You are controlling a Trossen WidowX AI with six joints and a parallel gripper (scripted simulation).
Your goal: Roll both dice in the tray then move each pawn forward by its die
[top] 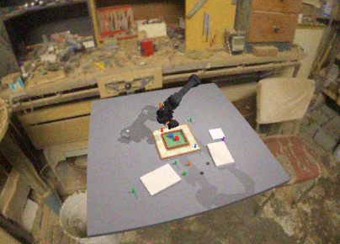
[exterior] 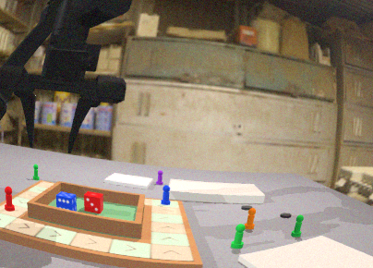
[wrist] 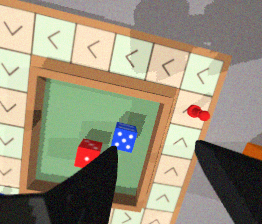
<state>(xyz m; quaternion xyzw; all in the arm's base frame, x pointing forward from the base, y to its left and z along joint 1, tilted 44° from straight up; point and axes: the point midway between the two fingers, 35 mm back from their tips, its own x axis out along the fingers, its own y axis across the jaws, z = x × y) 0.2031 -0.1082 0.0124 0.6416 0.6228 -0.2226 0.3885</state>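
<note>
The red pawn is 7 cm below my gripper tip, 7 cm behind it and 2 cm to the right of it. The rest, counted from my gripper tip: purple pawn: 37 cm to the left, 19 cm ahead, 9 cm below; blue pawn: 18 cm ahead, 14 cm to the left, 7 cm below; orange pawn: 30 cm ahead, 9 cm below, 4 cm to the left.
</note>
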